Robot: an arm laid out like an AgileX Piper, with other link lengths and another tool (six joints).
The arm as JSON. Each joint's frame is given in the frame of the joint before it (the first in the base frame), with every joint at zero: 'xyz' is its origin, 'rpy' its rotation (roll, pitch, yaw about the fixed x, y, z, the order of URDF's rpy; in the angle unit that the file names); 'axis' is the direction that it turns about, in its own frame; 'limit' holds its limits. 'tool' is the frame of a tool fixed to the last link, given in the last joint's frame.
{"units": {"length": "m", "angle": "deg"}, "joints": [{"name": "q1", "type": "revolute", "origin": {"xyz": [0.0, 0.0, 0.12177], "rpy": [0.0, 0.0, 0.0]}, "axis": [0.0, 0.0, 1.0], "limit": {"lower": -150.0, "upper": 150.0}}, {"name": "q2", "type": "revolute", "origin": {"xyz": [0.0, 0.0, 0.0], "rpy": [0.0, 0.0, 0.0]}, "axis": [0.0, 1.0, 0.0], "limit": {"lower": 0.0, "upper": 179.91}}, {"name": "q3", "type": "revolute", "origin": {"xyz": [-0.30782, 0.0, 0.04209], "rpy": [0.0, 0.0, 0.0]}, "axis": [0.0, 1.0, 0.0], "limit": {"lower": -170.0, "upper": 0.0}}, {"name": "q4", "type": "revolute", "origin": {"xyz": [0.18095, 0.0, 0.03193], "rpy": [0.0, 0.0, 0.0]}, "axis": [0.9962, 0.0, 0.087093], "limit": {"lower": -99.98, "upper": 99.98}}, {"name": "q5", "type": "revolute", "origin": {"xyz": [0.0, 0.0, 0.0], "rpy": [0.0, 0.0, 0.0]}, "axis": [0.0, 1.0, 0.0], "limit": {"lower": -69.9, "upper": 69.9}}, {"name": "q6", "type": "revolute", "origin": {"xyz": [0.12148, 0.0, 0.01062], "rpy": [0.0, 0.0, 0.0]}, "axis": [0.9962, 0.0, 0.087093], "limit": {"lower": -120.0, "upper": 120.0}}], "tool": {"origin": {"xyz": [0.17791, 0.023, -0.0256], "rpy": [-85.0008, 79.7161, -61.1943]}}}
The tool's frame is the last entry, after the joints.
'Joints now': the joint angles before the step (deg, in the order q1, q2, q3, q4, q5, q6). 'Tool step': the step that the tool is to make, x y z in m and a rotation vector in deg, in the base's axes. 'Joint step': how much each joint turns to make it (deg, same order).
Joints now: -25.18, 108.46, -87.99, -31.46, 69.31, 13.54
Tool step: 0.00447, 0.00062, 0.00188, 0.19, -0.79, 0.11
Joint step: 0.00, 0.00, -0.93, 0.60, 0.14, -0.38
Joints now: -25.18, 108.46, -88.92, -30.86, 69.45, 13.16
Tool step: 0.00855, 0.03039, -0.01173, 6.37, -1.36, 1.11
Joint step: 0.00, 0.00, -0.01, 7.00, 0.10, -3.26
